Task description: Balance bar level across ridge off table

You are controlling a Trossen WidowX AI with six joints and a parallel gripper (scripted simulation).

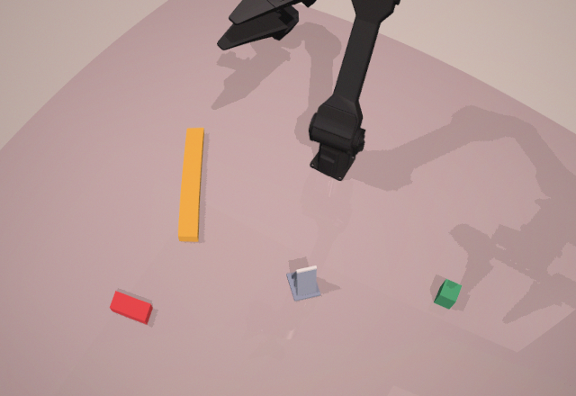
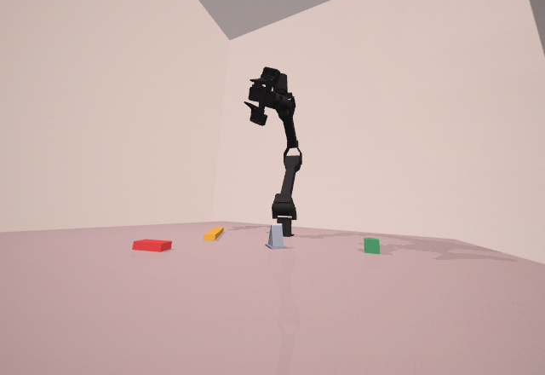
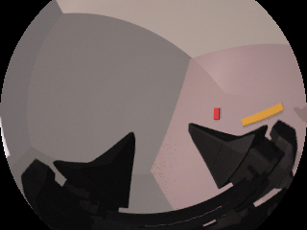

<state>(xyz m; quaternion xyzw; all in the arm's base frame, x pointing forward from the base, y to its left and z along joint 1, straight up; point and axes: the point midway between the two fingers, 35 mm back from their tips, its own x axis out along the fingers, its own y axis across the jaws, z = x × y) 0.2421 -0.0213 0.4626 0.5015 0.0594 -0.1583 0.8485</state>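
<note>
The orange bar lies 45 cm below my gripper tip, 16 cm to the right of it and 10 cm behind it. Round my gripper tip: flat red block (45 cm below, 16 cm ahead, 10 cm to the right); then green cube (44 cm below, 33 cm to the left, 12 cm behind).
</note>
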